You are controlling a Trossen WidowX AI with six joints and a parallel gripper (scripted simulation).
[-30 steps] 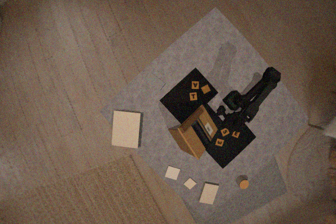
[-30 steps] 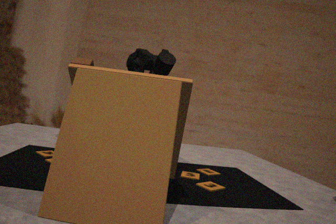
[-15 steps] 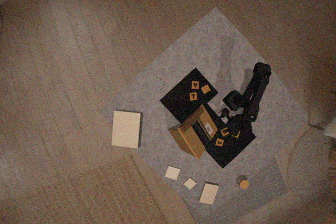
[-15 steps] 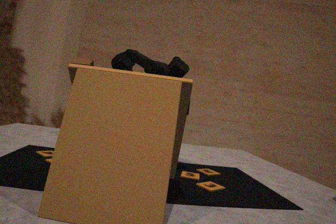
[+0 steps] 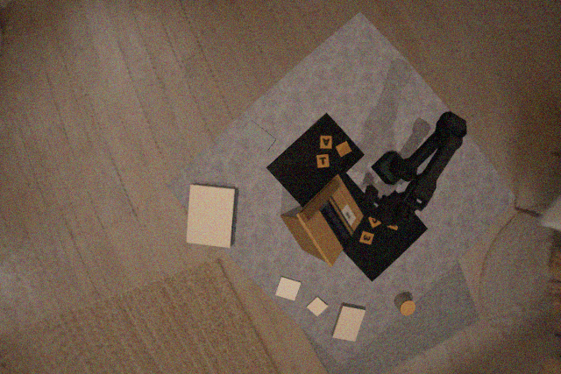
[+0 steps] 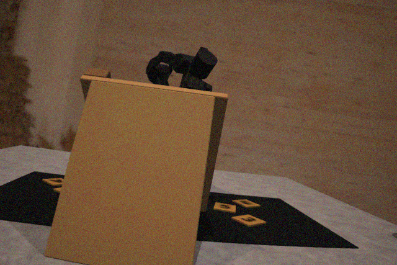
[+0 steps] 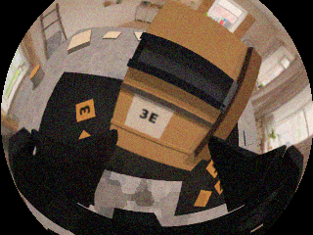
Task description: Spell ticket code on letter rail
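The tan letter tile e lies 230 mm to the left of my gripper tip, 180 mm below it and 60 mm behind it. Also, from my gripper tip: black mat: 180 mm below, 40 mm behind, 10 mm to the right; then grey slab: 540 mm to the right, 180 mm below, 40 mm ahead; then white ticket: 100 mm below, 60 mm ahead.
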